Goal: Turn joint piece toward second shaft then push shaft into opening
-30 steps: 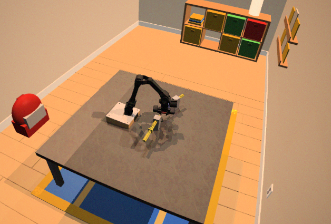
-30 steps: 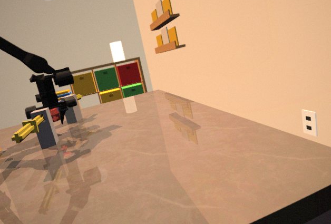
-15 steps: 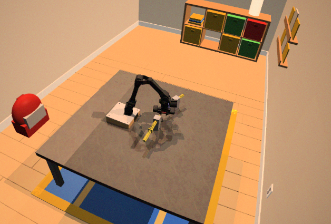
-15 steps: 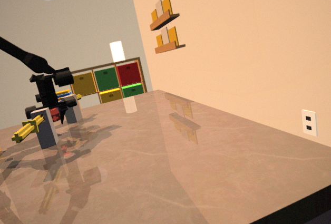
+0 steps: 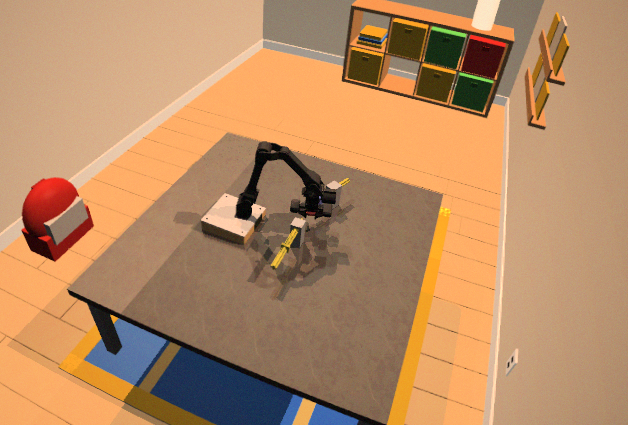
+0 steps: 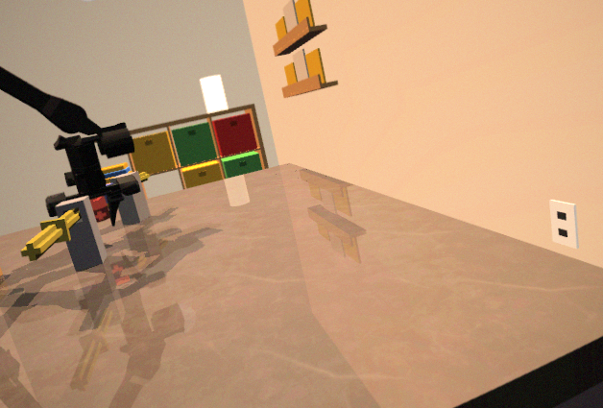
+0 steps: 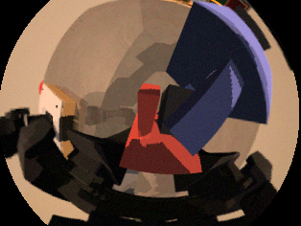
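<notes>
My gripper tip is now 5 cm below the red square joint piece.
</notes>
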